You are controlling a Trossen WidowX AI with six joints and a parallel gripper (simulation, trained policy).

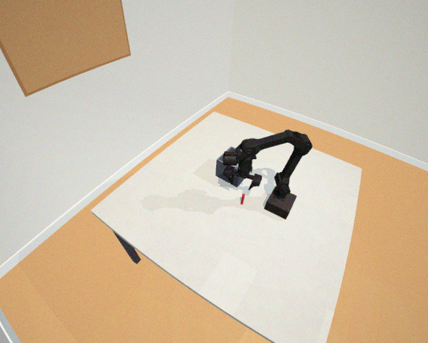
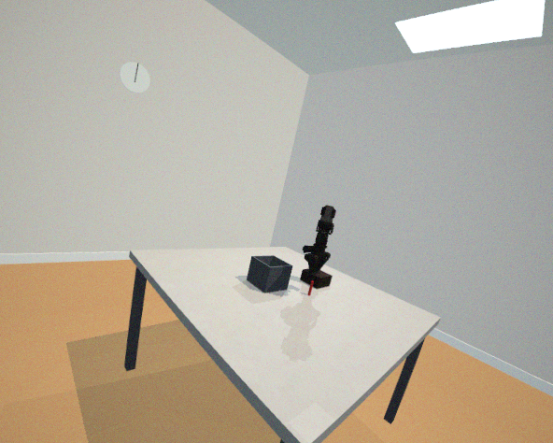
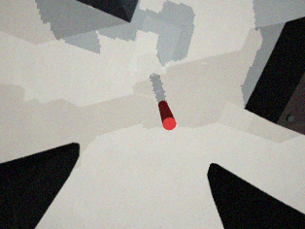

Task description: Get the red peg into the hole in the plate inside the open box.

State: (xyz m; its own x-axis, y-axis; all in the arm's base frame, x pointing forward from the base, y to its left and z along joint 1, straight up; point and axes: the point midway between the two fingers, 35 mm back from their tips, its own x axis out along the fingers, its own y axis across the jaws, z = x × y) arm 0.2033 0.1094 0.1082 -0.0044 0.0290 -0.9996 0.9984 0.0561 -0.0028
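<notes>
The red peg lies 20 mm behind my gripper tip, 10 mm to the right of it and 100 mm below it. Round my gripper tip: pale plate: 110 mm ahead, 200 mm to the right, 100 mm below.
</notes>
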